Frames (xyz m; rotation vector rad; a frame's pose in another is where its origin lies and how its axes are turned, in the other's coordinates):
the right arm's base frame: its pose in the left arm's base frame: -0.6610 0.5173 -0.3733 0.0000 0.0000 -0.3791
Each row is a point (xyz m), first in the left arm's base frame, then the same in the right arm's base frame.
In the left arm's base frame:
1: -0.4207 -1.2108 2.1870
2: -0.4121 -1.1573 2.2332
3: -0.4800 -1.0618 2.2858
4: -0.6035 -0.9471 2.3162
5: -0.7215 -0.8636 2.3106
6: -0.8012 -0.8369 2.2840
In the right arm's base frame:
1: 0.8628 -1.5165 2.5603
2: 0.8510 -1.4636 2.6065
3: 0.7525 -1.4000 2.6591
4: 0.5954 -1.3391 2.6895
5: 0.4548 -1.3052 2.6839
6: 0.3709 -1.3099 2.6573

